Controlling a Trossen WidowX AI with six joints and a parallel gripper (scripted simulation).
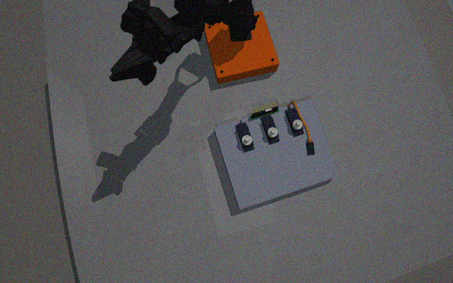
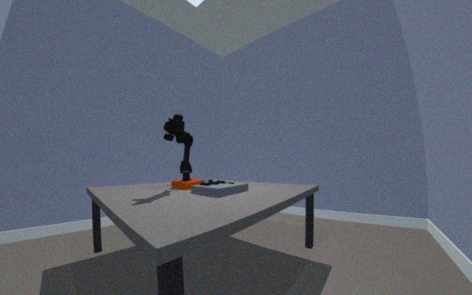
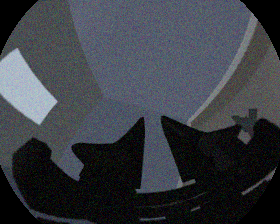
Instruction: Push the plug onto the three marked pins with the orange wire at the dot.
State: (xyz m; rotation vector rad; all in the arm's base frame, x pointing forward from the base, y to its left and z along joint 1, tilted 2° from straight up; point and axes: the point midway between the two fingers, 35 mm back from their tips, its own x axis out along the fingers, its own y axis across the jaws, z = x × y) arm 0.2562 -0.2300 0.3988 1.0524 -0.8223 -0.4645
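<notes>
The pin row is 390 mm below my gripper tip, 310 mm to the left of it and 20 mm behind it. Also, from my gripper tip: grey printed holder (430 mm below, 340 mm to the left, 140 mm ahead).
</notes>
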